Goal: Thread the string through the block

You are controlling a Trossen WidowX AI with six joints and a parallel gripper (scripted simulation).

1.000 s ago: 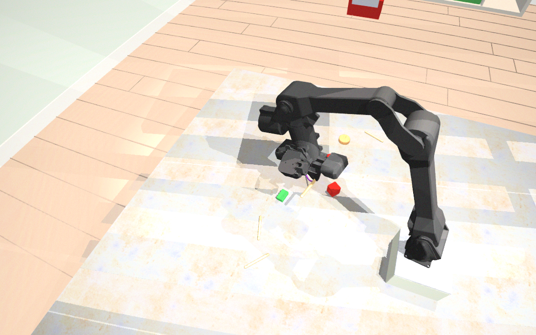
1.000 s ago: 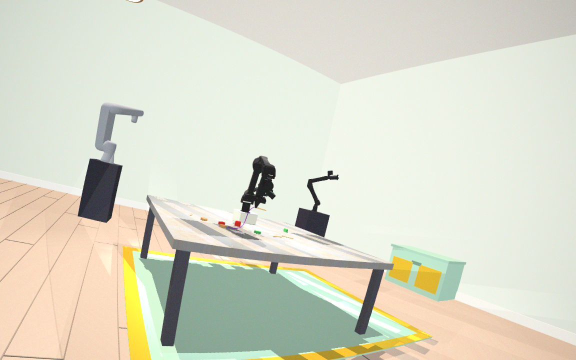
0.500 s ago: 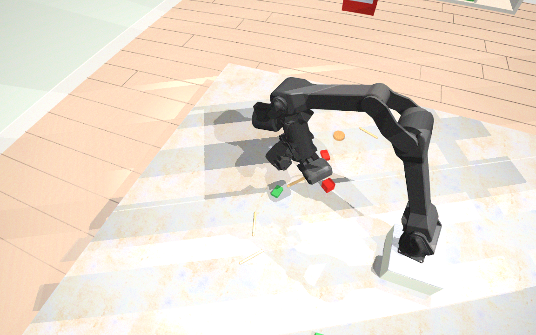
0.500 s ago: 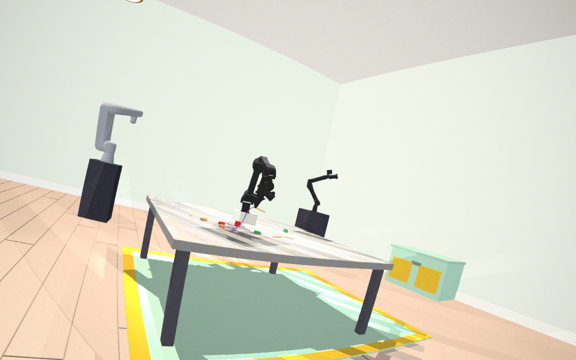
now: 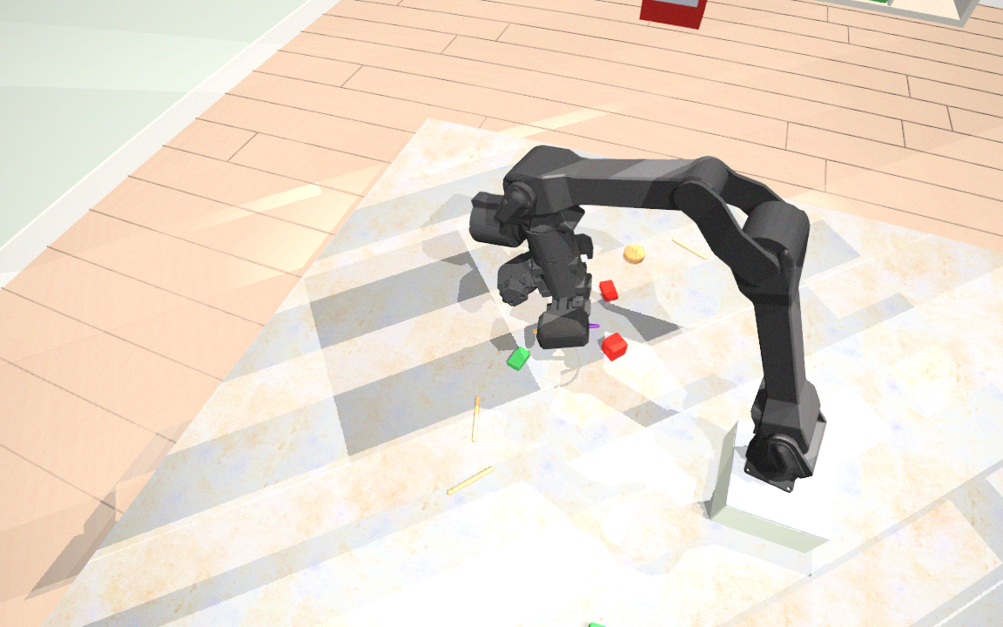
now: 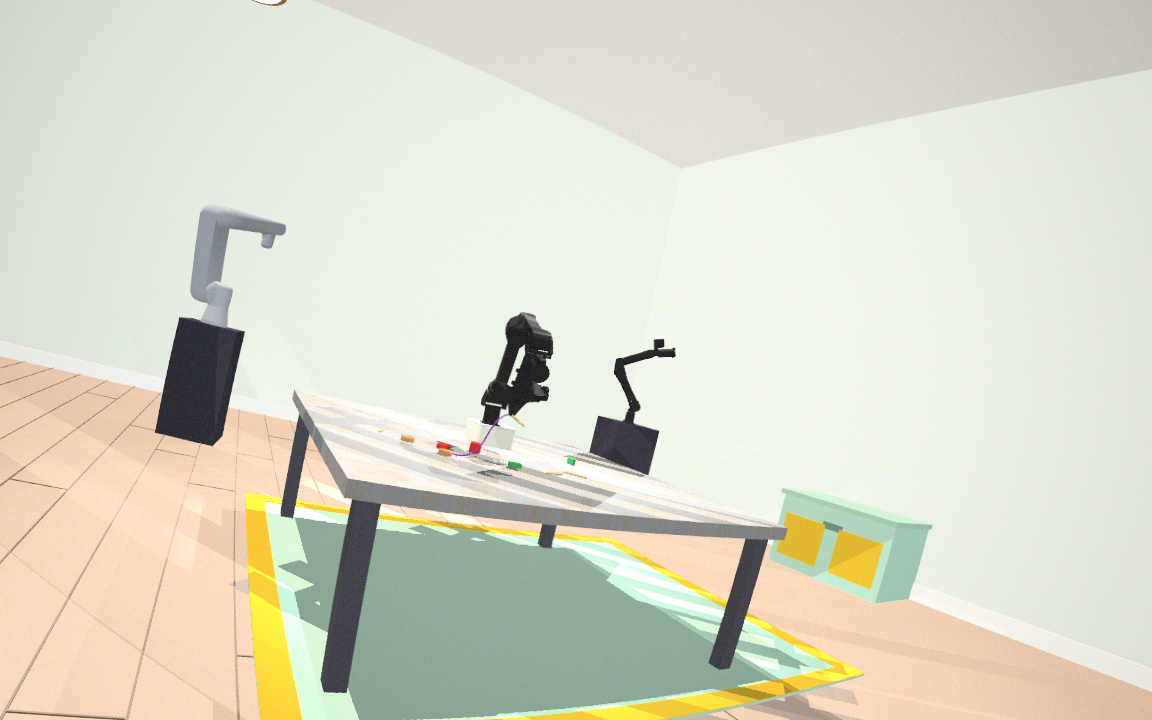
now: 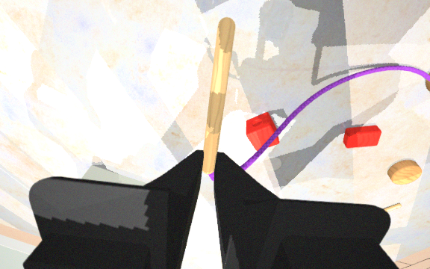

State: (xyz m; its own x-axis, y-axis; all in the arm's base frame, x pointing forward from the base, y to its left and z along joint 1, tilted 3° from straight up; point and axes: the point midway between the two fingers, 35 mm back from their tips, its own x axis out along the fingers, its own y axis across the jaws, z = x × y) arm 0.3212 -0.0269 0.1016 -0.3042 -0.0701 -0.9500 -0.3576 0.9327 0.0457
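My gripper tip is now 10 mm short of the thin wooden stick and 10 mm to the right of it. The rest, counted from my gripper tip: flat red block 20 mm ahead, 190 mm to the right, 130 mm below; green block 90 mm ahead, 20 mm to the left, 130 mm below; red wooden block 40 mm behind, 80 mm to the right, 120 mm below.
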